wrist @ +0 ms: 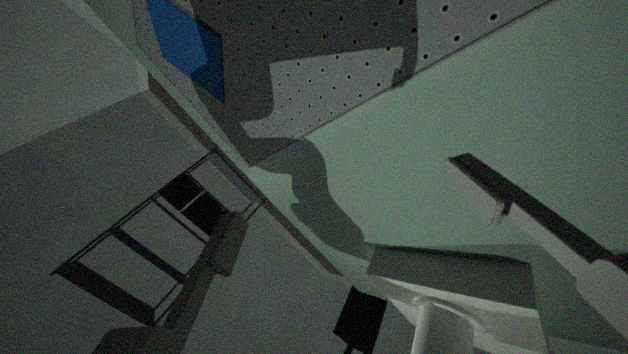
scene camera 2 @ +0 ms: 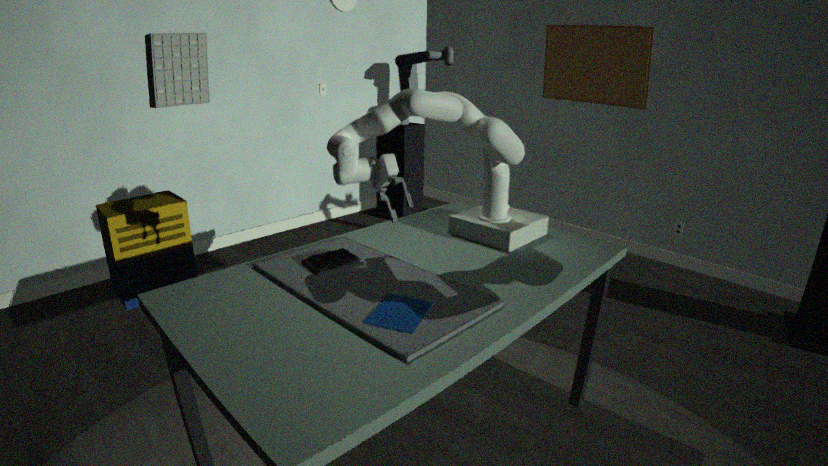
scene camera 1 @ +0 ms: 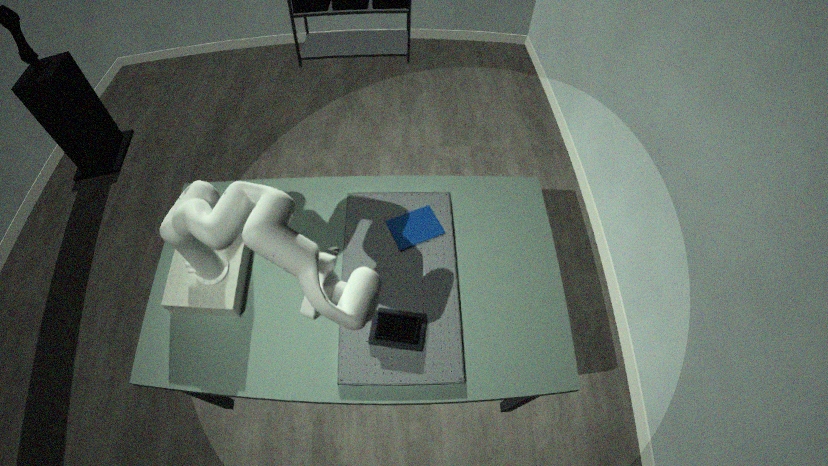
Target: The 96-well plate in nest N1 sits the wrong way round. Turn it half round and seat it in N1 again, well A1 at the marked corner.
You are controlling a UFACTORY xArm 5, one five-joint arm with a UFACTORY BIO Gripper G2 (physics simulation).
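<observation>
A dark rectangular nest [scene camera 1: 375, 342] [scene camera 2: 307, 266] sits on the perforated board. Its inside is nearly black, so the 96-well plate, its wells and the marked corner cannot be told apart. A flat blue rectangle [scene camera 1: 425, 225] [scene camera 2: 394, 317] [wrist: 177, 37] lies on the same board, turned at an angle and partly in the arm's shadow. No nest label is readable. My gripper [scene camera 2: 403, 213] [wrist: 344, 189] is open with its fingers wide apart and empty. It hangs high above the table, between the arm's base and the board, away from the dark nest. In scene camera 1 the arm hides much of it.
The perforated grey board [scene camera 1: 356, 367] [scene camera 2: 443, 328] [wrist: 322, 87] lies on the green table [scene camera 1: 509, 289] [scene camera 2: 249, 358] [wrist: 425, 130]. The arm's pale base block [scene camera 1: 199, 292] [scene camera 2: 478, 231] [wrist: 450, 265] stands at one side. A yellow and black cabinet [scene camera 2: 180, 214] stands on the floor beyond the table.
</observation>
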